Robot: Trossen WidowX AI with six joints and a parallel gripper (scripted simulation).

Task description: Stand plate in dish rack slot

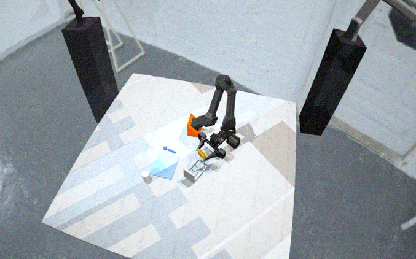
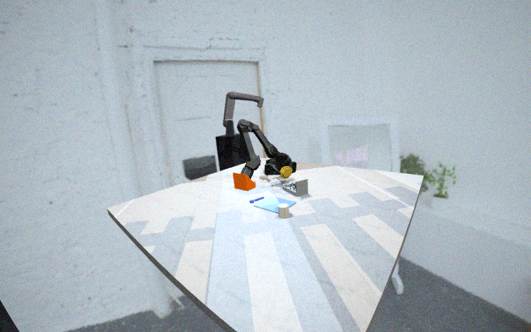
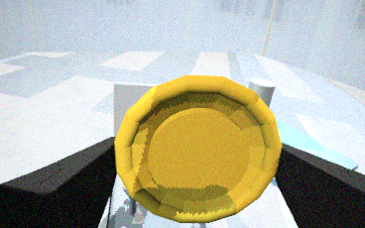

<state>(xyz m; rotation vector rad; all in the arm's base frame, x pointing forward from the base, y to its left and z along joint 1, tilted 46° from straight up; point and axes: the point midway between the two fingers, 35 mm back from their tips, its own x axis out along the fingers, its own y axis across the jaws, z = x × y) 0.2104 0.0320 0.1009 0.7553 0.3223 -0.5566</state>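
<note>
Now: the grey dish rack 70 mm below my gripper tip, 50 mm ahead of it and 20 mm to the right of it. Round my gripper tip: blue utensil (200 mm to the right, 90 mm below, 60 mm behind); white cup (280 mm to the right, 150 mm ahead, 70 mm below); yellow plate (10 mm behind).
</note>
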